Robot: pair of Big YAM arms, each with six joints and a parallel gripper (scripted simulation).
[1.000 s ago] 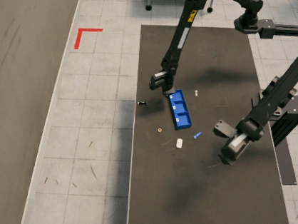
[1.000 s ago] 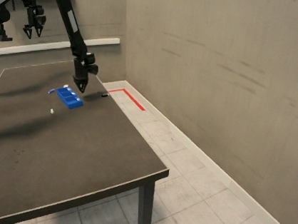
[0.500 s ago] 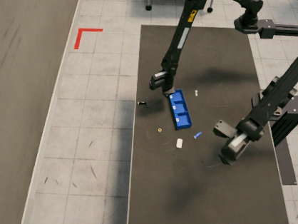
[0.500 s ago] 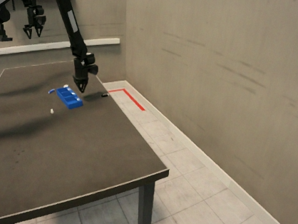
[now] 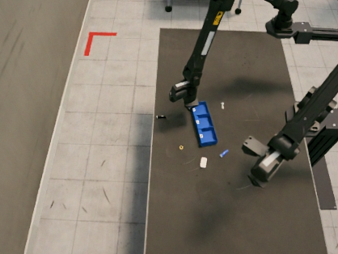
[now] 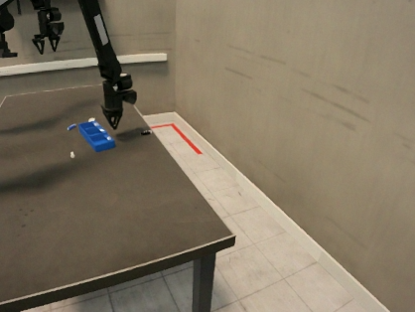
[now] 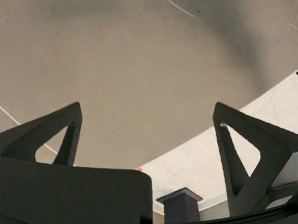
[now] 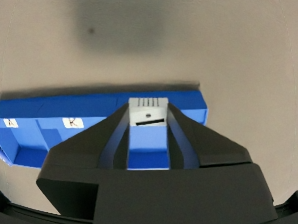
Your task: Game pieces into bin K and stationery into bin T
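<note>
My right hand is 80 mm past the blue bin, 60 mm to the right of it and 50 mm above it. From my right hand the other things lie so: white block 280 mm to the left, 70 mm below, 70 mm behind; yellow ring 200 mm to the left, 70 mm below, 40 mm ahead; black item 150 mm ahead, 60 mm below, 20 mm to the left.
</note>
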